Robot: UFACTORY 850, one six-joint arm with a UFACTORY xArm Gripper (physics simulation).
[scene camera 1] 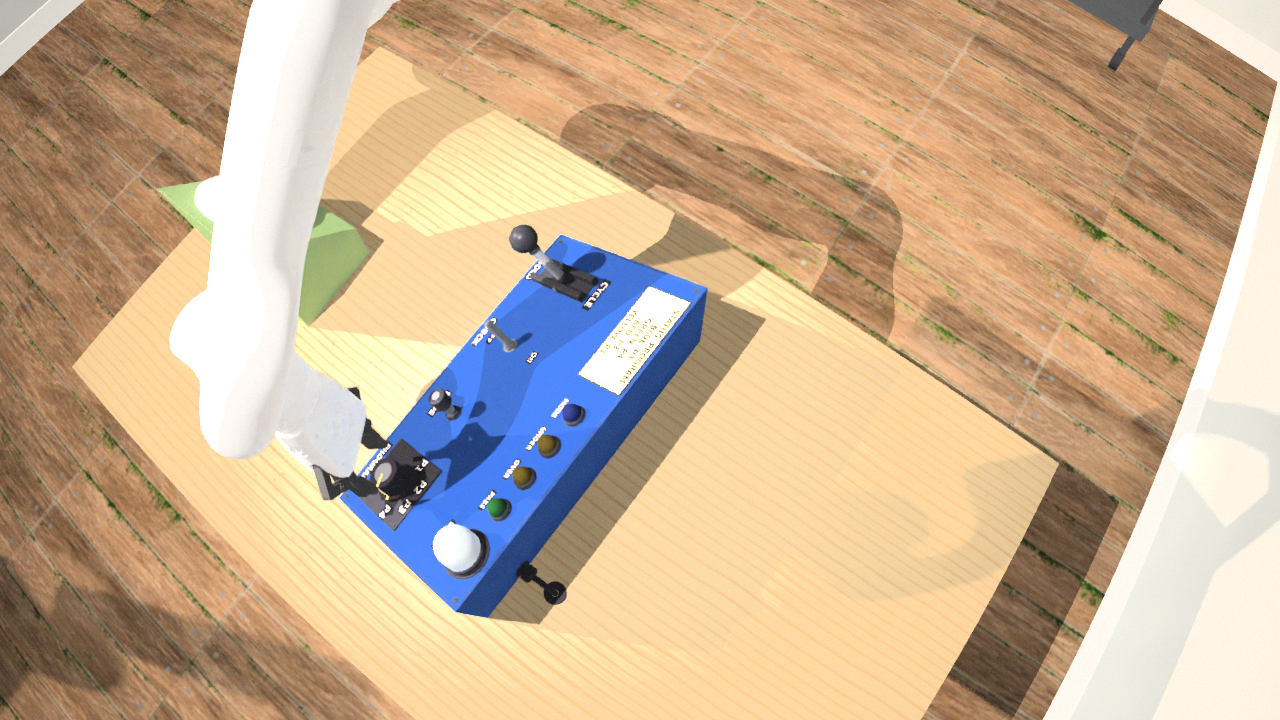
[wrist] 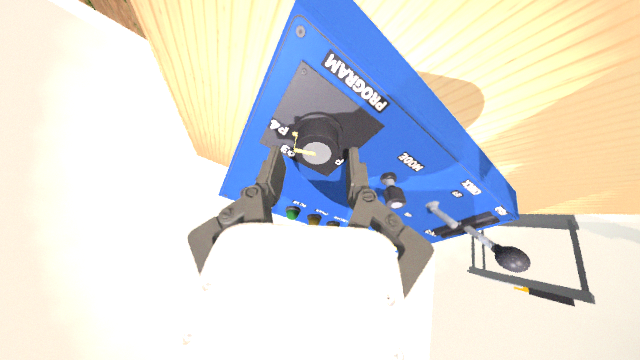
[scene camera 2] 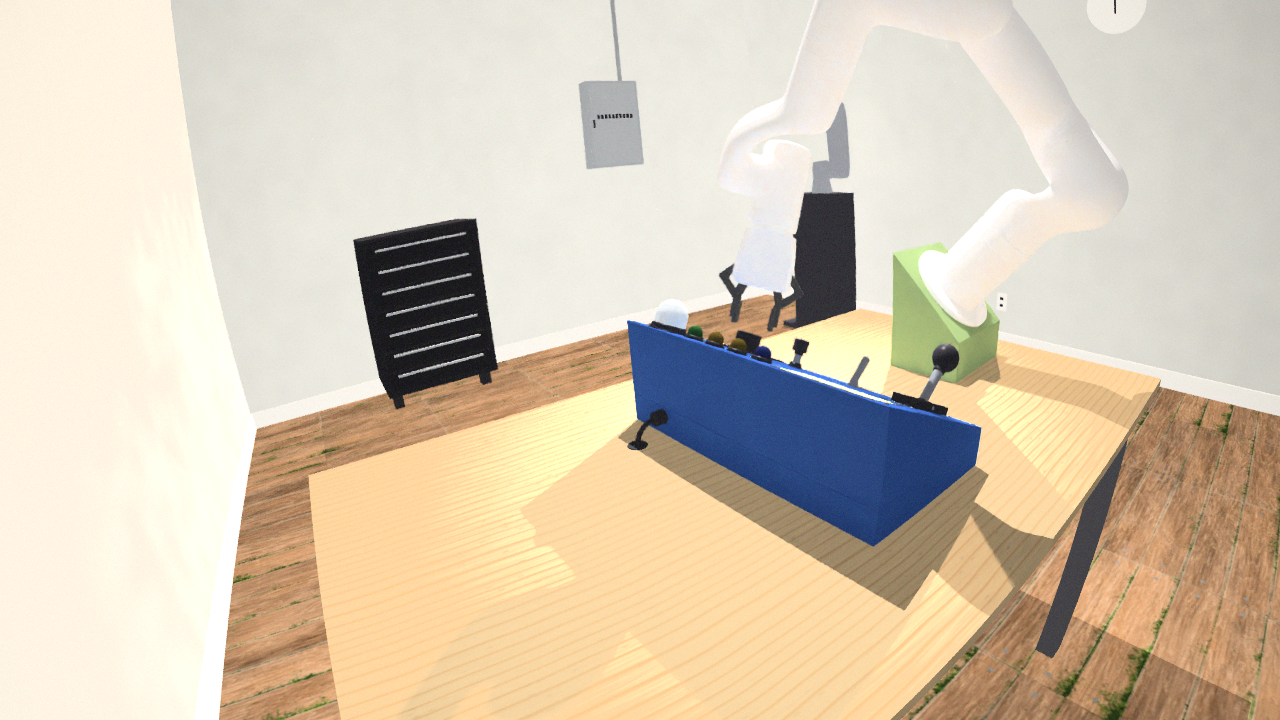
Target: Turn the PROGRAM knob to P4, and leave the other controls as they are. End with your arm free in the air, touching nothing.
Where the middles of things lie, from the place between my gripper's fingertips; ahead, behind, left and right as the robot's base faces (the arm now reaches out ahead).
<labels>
The blue control box [scene camera 1: 535, 422] lies 18 cm to the left of my hand, 10 cm ahead of it and 3 cm below it. The rest, counted from my hand: ball-topped lever [scene camera 1: 523, 238] 36 cm to the left, 2 cm behind.
</labels>
